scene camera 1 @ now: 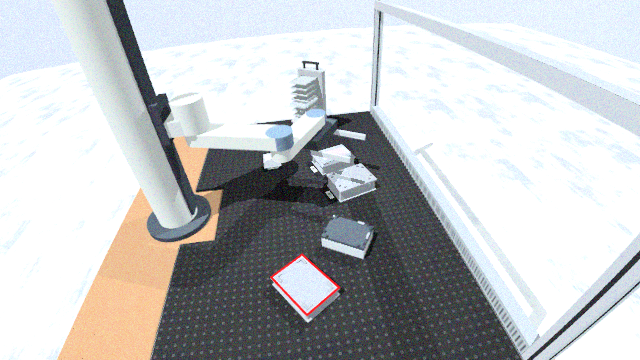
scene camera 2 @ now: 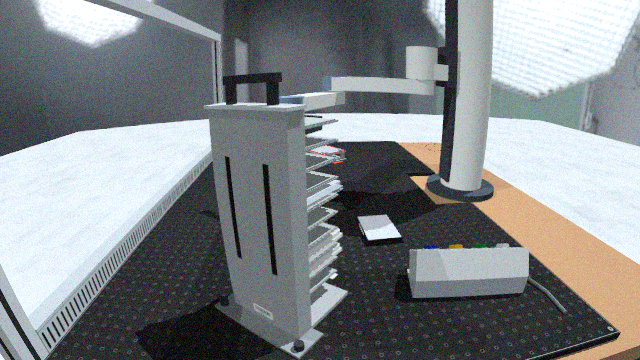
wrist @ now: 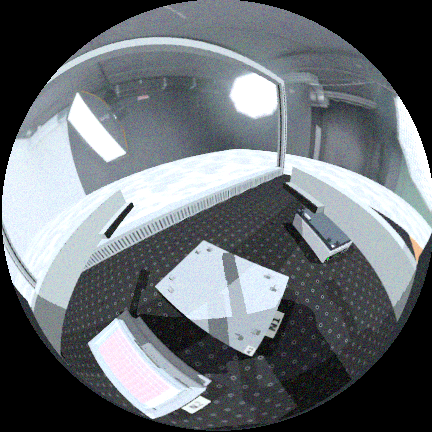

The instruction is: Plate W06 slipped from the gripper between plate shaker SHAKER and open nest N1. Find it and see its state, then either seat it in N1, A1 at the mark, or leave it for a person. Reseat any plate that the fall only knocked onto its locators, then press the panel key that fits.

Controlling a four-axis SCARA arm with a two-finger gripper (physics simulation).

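Pixels of known places: gripper, fingertip midpoint: [scene camera 1: 358, 148] [wrist: 204, 182]; arm's base at its link origin: [scene camera 1: 180, 218] [scene camera 2: 459, 188].
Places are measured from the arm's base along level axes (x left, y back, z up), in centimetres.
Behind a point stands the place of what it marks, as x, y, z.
Observation:
My gripper [wrist: 204, 182] @[2.3, -71.0, 20.6] is open, its two fingers wide apart above the nests, with nothing between them. Nest N1 [wrist: 200, 295] @[6.6, -69.6, 6.9] [scene camera 1: 350, 187] @[-2.9, -67.2, 6.9] is a pale block with small locators on top and an A1 mark at one corner; no plate shows on it, and shadows cross it. Nest N2 [wrist: 196, 404], named by its label, bears a plate with pink wells [wrist: 135, 367] @[19.3, -64.7, 7.9]; I cannot tell if it sits fully down. SHAKER [wrist: 330, 235] @[-19.4, -59.5, 6.7] [scene camera 1: 347, 234] @[-25.4, -61.2, 6.8] has a dark top with no plate on it. I cannot make out W06 in any view.
A red-edged pale block [scene camera 1: 305, 285] @[-40.4, -46.1, 5.3] stands nearest scene camera 1. A tall plate rack [scene camera 2: 255, 210] @[58.6, -61.0, 21.4] holds several shelves. A low white block [scene camera 2: 379, 227] @[29.5, -37.3, 2.7] and the key panel [scene camera 2: 469, 272] @[55.4, -26.9, 6.2] stand beside it. The arm column [scene camera 1: 135, 125] @[-6.8, -3.1, 43.7] and a window-like frame [scene camera 1: 377, 60] @[68.5, -98.4, 32.4] border the mat.

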